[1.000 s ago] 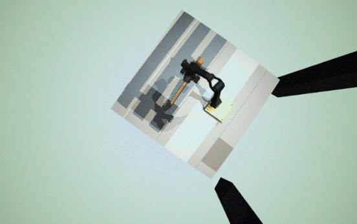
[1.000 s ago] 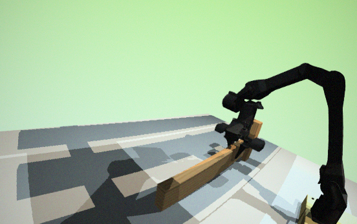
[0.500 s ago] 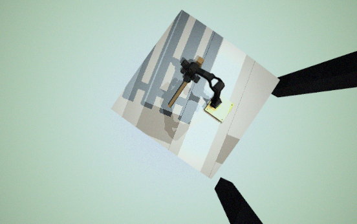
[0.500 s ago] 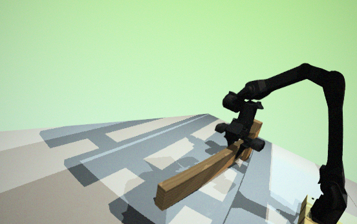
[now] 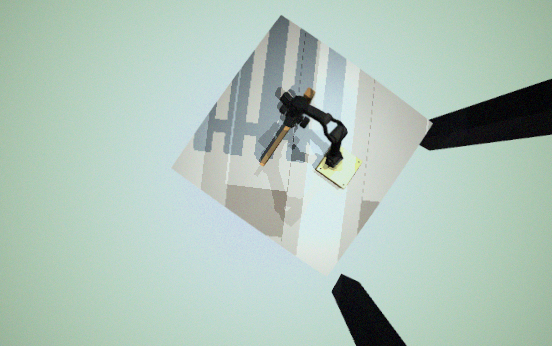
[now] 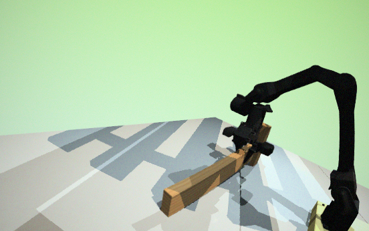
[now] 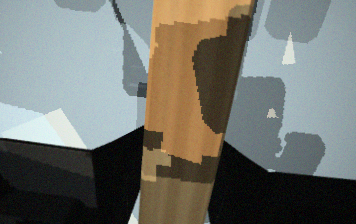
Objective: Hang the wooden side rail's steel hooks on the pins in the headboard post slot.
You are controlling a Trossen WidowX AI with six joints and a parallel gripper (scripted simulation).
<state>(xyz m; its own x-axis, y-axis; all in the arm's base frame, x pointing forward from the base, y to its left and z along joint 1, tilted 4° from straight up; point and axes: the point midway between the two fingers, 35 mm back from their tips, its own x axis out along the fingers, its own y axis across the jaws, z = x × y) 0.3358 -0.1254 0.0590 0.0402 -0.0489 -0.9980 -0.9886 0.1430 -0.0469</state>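
Right now my gripper tip is 14 cm to the left of the wooden headboard post, 4 cm below it and 2 cm past it.
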